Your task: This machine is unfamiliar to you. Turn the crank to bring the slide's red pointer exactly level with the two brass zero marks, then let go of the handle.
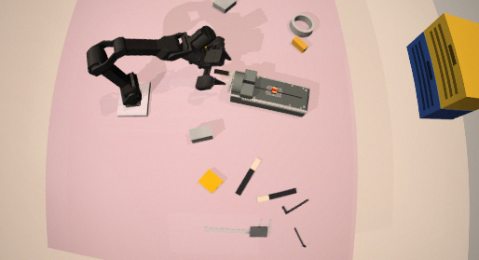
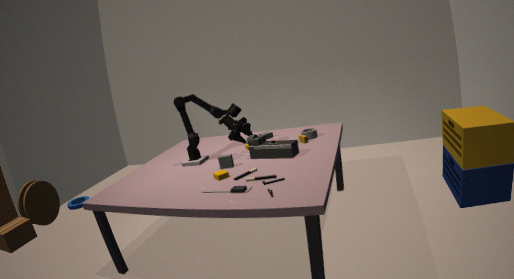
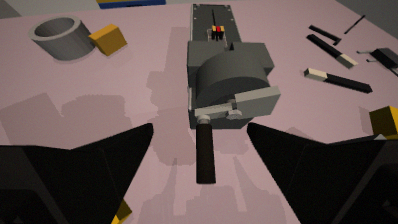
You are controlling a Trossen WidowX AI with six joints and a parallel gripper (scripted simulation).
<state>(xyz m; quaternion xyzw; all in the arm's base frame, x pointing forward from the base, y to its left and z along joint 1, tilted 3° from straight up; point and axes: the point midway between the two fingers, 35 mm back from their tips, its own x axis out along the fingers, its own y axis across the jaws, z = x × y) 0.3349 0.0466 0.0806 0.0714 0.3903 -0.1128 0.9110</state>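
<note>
My gripper tip is now 20 mm past the dark crank handle and 10 mm above it. From my gripper tip the other things lie so: orange block: 290 mm ahead, 140 mm to the left, 70 mm below; then red pointer: 150 mm ahead, 70 mm to the right.
</note>
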